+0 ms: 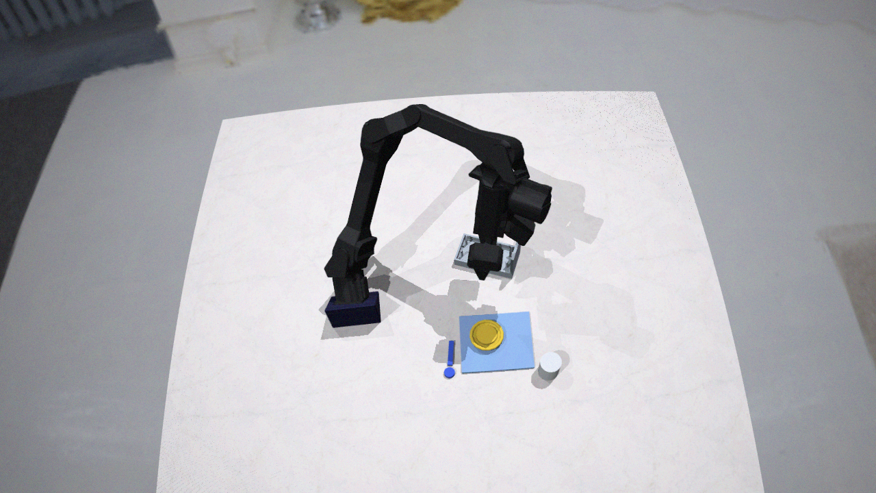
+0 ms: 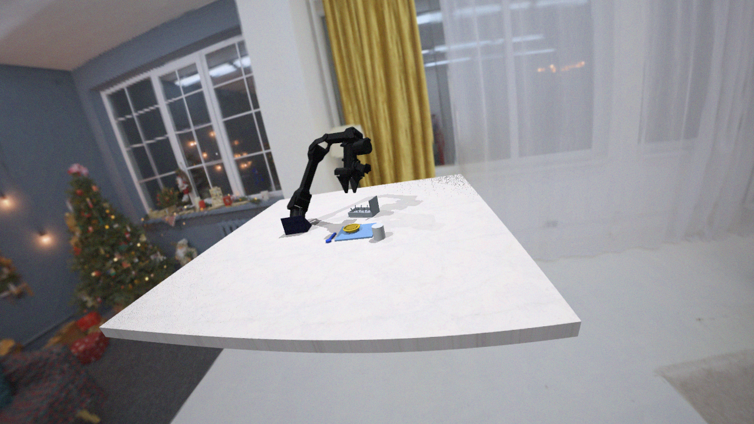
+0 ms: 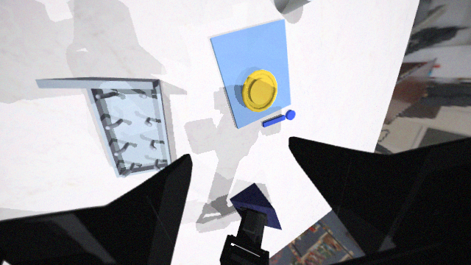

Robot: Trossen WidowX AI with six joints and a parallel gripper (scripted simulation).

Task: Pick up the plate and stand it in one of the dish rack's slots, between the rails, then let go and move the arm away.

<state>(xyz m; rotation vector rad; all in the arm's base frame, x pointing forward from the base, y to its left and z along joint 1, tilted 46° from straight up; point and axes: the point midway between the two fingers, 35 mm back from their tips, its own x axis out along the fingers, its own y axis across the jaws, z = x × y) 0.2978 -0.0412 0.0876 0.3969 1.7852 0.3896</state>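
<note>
Now: the yellow plate 120 mm below my gripper tip, 100 mm to the right of it and 10 mm ahead of it. The rest, counted from my gripper tip: light blue mat (130 mm below, 110 mm to the right, 30 mm ahead); blue spoon (150 mm to the right, 130 mm below, 70 mm behind); grey dish rack (110 mm below, 100 mm to the left, 10 mm ahead).
</note>
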